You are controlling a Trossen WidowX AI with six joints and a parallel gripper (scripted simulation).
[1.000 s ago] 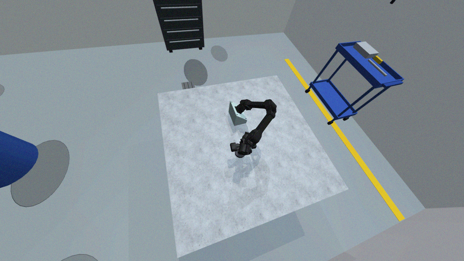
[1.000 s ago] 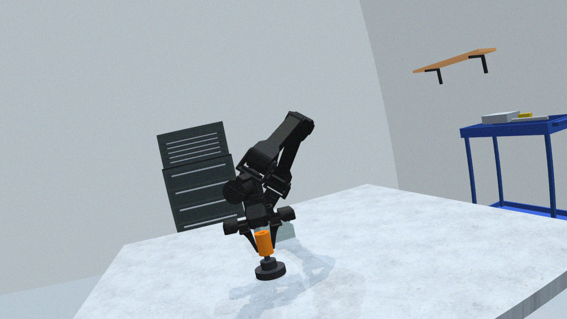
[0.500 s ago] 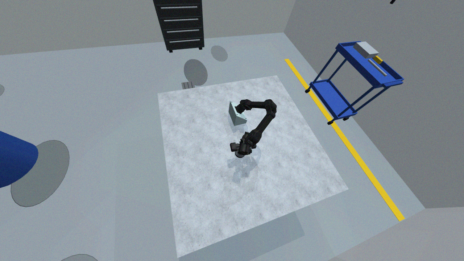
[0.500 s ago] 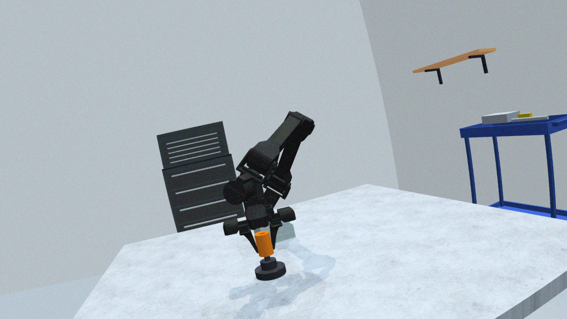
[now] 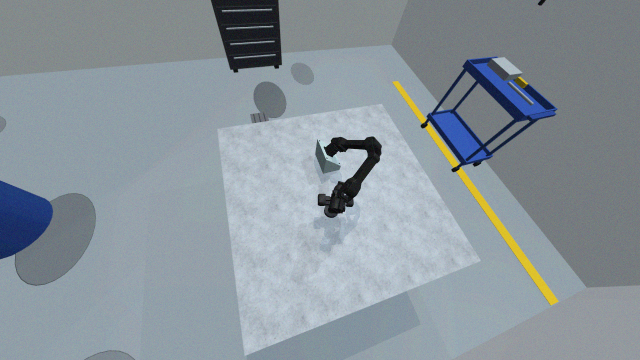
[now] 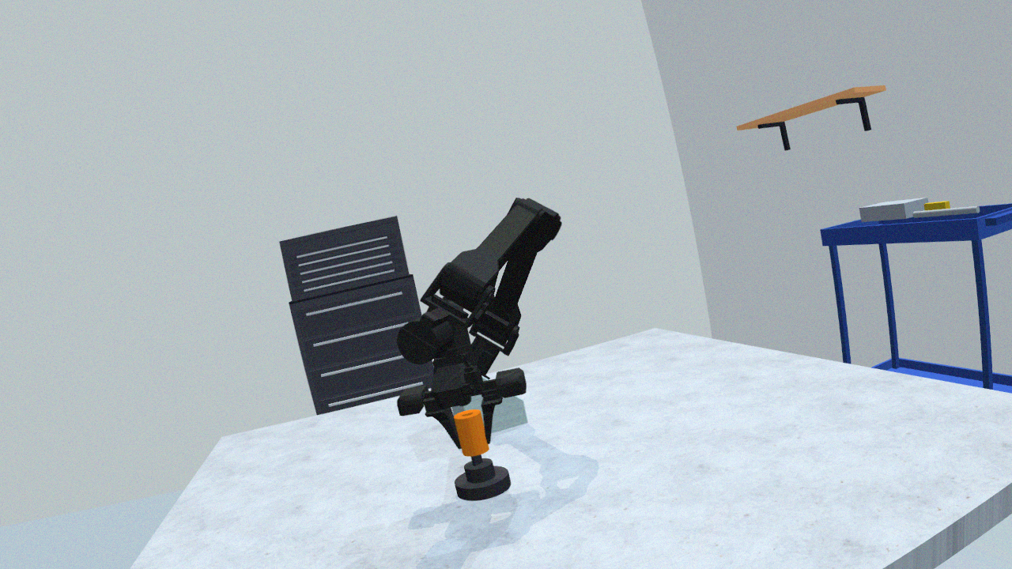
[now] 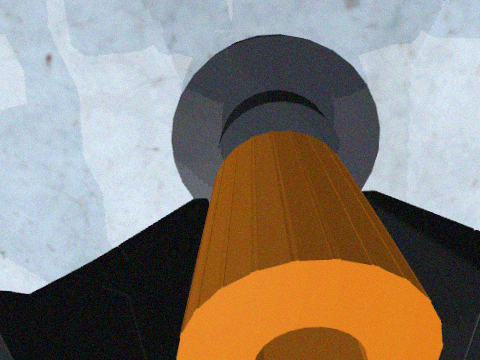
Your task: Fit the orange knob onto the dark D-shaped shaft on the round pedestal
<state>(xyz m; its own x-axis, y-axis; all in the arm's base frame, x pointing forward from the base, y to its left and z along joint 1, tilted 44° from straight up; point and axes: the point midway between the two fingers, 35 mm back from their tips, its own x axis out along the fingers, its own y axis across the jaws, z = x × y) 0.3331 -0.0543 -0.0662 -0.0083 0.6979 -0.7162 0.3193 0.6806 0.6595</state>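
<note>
Right now the orange knob is 20 mm above my gripper tip. Round my gripper tip: dark round pedestal 40 mm below.
</note>
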